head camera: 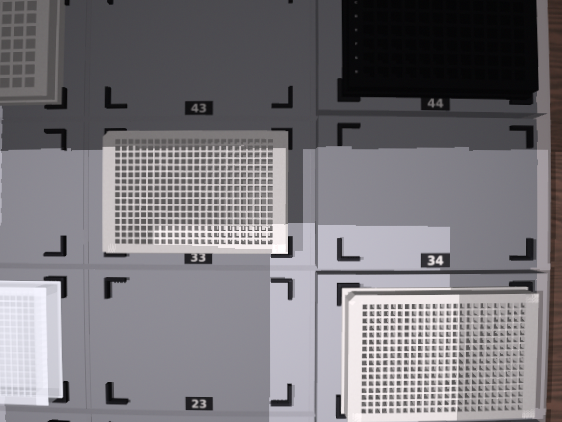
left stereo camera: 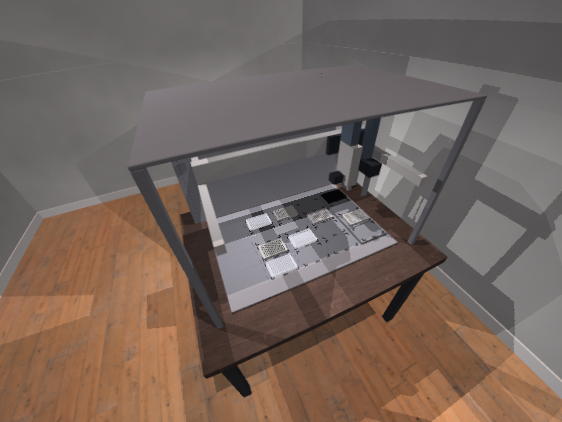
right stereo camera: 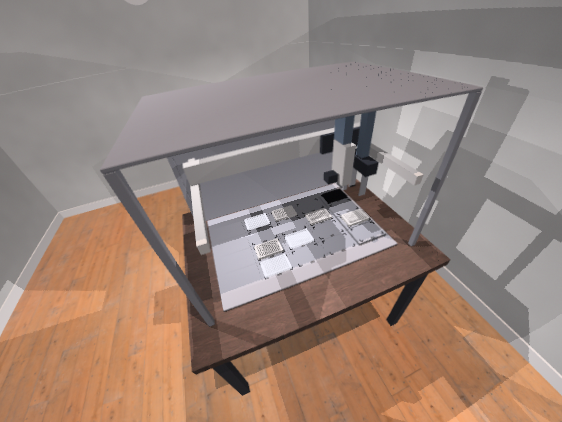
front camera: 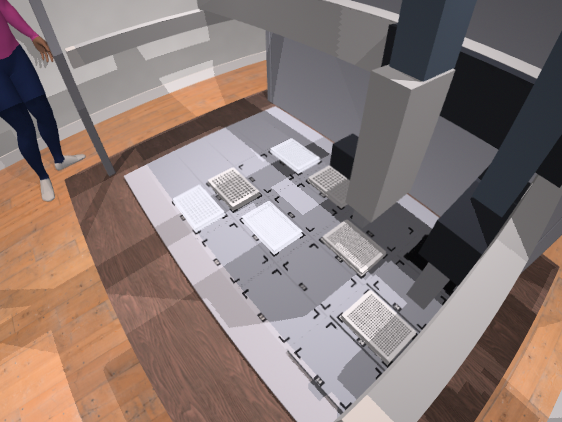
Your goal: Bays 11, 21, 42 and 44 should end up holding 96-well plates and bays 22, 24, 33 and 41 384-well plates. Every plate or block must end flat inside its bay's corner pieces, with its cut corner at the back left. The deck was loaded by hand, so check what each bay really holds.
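Frame: origin at the robot's base, x left, y ahead, z down, level; millimetres.
Seen in the pictures: gripper, fingertip midpoint: (left stereo camera: 358, 190) (right stereo camera: 356, 190) (front camera: 431, 284); robot's base, link origin: (left stereo camera: 272, 278) (right stereo camera: 265, 278) (front camera: 173, 202).
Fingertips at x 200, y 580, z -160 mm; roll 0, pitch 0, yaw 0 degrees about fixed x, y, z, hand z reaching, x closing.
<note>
Offsets run from my fingertips to a thing's top centre. "*": to the spot under its first point.
My gripper (front camera: 440, 287) (left stereo camera: 366, 189) (right stereo camera: 362, 189) hangs high at the deck's right, looks open and holds nothing; its far jaw is hidden in the front view. A black plate {dy -24, dx +164, dz +131 mm} (head camera: 440, 47) (left stereo camera: 334, 196) (right stereo camera: 334, 196) is in bay 44, wells too dark to count. Fine-grid 384-well plates sit in bay 33 {* dy -187, dx +56, dz +146 mm} (head camera: 195, 192) (front camera: 352, 246) and bay 24 {* dy -25, dx -49, dz +132 mm} (head camera: 442, 355) (front camera: 378, 325), cut corners back left. A clear fine-grid plate {dy -352, dx -50, dz +146 mm} (front camera: 272, 226) is in bay 22, a coarse-grid plate {dy -516, dx -50, dz +146 mm} (front camera: 233, 187) in 21, a clear one {dy -516, dx -157, dz +146 mm} (front camera: 198, 207) in 11. Bay 41 holds a clear plate {dy -516, dx +164, dz +146 mm} (front camera: 295, 155), bay 42 a coarse-grid plate {* dy -310, dx +155, dz +146 mm} (head camera: 20, 50).
The light pipetting stage (front camera: 382, 145) (left stereo camera: 348, 167) (right stereo camera: 344, 165) hangs beside the gripper and partly hides bay 42 in the front view. Bays 43, 34 and 23 show bare corner pieces in the head view. A pale side rail (front camera: 480, 325) crosses the front view at right.
</note>
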